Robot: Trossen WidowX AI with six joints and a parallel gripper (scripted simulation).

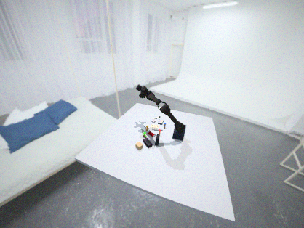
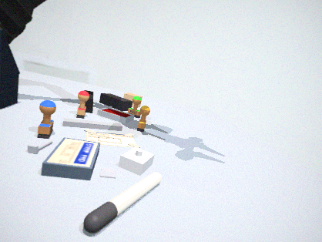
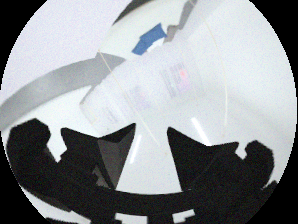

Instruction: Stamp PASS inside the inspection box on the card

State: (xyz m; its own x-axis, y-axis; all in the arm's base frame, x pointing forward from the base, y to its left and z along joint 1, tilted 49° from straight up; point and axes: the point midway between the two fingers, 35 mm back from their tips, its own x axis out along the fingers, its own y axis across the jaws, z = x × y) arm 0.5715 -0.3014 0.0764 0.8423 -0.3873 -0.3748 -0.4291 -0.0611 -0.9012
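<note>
Right now my gripper tip is 22 cm past the green-topped stamp, 30 cm to the right of it and 44 cm above it. Also, from my gripper tip: white block (20 cm behind, 2 cm to the right, 44 cm below); then orange-topped stamp (19 cm behind, 18 cm to the left, 44 cm below); then marker (22 cm behind, 13 cm to the right, 45 cm below).
</note>
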